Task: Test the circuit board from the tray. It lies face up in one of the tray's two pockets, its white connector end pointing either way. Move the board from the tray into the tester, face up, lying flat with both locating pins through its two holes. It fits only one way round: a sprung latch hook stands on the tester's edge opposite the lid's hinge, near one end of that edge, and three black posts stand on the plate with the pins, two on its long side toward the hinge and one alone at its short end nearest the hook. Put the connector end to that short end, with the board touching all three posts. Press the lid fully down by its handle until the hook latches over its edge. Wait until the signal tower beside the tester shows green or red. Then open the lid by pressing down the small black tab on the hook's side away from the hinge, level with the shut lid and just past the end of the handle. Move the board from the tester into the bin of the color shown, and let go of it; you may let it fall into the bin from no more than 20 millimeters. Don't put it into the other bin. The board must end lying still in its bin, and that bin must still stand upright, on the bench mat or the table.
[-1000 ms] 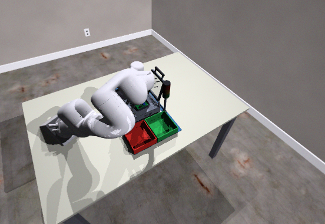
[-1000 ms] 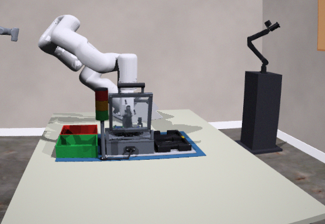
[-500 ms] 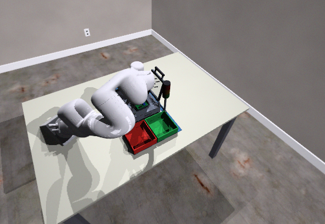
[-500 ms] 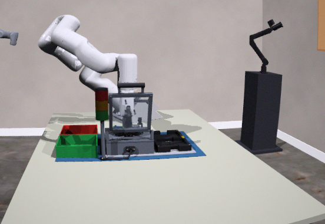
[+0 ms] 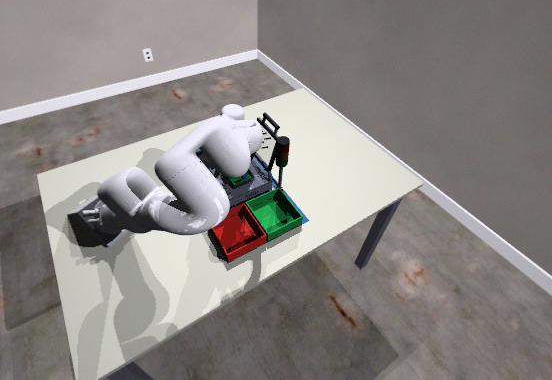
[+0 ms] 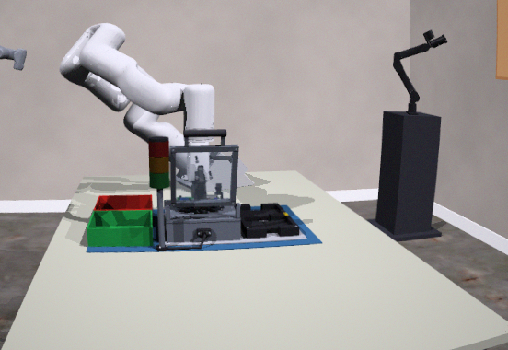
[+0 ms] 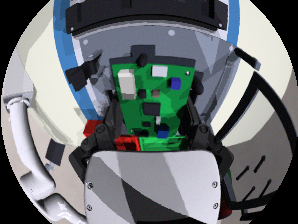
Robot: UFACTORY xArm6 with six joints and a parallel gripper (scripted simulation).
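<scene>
Now: hand right at the green circuit board. Also, from my hand: tester plate: 1 cm to the left, 1 cm below, 1 cm ahead; green bin: 20 cm to the right, 7 cm below, 5 cm ahead; clear lid: 12 cm ahead, 10 cm above.
</scene>
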